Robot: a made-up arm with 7 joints.
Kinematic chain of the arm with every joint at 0, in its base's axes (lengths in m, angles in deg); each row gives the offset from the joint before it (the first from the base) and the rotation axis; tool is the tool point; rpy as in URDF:
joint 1: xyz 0 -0.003 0.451 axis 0 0.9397 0.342
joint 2: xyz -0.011 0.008 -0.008 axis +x
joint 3: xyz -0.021 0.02 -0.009 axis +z
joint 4: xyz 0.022 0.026 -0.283 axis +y
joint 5: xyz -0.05 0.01 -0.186 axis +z
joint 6: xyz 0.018 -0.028 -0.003 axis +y
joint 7: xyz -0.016 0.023 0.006 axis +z
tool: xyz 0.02 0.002 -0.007 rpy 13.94 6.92 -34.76
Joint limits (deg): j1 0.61..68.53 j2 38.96..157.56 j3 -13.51..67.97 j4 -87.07..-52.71 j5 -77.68..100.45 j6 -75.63..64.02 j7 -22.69..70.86
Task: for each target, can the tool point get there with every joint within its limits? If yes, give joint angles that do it. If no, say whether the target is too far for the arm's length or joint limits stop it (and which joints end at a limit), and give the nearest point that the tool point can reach.
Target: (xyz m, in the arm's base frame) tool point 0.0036 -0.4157 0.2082
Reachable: no: joint limits stop it (at a limit: joint 2, joint 3, joint 4, joint 7) | nearest point 0.0155 0.2221 0.1344 | short by 0.642 m
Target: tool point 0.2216 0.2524 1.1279
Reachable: no: too far | nearest point 0.1432 0.1663 0.8901 | short by 0.265 m
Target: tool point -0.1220 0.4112 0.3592
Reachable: yes | joints 54.55 56.73 28.15 -69.60 37.67 35.92 -1.40
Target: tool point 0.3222 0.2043 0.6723
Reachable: yes | joints 63.23 136.33 57.56 -69.39 35.93 6.61 36.70
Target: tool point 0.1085 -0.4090 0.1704
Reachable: no: joint limits stop it (at a limit: joint 1, joint 2, joint 3, joint 4, joint 7) | nearest point 0.1718 0.2079 0.1720 | short by 0.620 m
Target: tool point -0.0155 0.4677 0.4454
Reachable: yes | joints 7.20 66.54 59.75 -59.36 15.29 19.37 55.50
